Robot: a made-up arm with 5 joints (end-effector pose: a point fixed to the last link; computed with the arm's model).
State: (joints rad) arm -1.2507 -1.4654 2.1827 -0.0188 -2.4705
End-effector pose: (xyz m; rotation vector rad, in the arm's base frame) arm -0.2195 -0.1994 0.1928 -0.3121 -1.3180 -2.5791
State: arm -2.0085 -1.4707 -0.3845 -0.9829 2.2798
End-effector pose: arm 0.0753 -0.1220 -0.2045 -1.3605 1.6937 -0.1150
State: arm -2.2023 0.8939 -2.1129 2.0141 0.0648
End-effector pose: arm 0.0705 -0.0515 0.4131 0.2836 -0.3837 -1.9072
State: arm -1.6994 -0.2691 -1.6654 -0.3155 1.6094
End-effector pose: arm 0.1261 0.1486 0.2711 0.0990 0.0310 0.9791
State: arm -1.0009 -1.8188 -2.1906 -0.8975 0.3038
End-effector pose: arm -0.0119 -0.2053 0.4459 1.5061 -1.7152 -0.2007
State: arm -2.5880 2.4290 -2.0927 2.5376 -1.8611
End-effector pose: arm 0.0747 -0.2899 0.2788 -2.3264 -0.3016 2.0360
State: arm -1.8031 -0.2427 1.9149 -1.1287 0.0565
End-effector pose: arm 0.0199 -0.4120 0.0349 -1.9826 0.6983 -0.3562
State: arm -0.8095 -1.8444 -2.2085 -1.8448 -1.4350
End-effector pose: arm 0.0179 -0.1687 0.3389 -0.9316 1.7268 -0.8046
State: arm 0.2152 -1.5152 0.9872 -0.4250 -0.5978
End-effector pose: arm 0.3389 -0.2342 0.1794 1.8039 -0.0397 -1.0092
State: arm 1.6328 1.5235 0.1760 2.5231 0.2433
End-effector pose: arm 0.0381 -0.1338 0.5446 0.6734 0.7141 -1.1827
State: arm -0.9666 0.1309 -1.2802 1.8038 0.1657
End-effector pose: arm -0.0097 0.1826 0.2037 -0.8894 2.2301 1.7510
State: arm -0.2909 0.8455 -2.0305 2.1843 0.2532
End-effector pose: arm -0.2076 -0.0401 0.1904 1.9643 -1.4284 -0.9363
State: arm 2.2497 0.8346 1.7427 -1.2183 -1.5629
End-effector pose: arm -0.2797 -0.1987 0.1159 0.5113 2.3001 0.3847
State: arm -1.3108 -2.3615 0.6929 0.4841 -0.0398
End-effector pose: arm 0.0641 -0.0932 -0.2144 -2.2841 -1.4303 1.4641
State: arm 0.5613 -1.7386 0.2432 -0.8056 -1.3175
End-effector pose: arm 0.2289 -0.2260 0.4055 -2.8847 1.1421 -0.2151
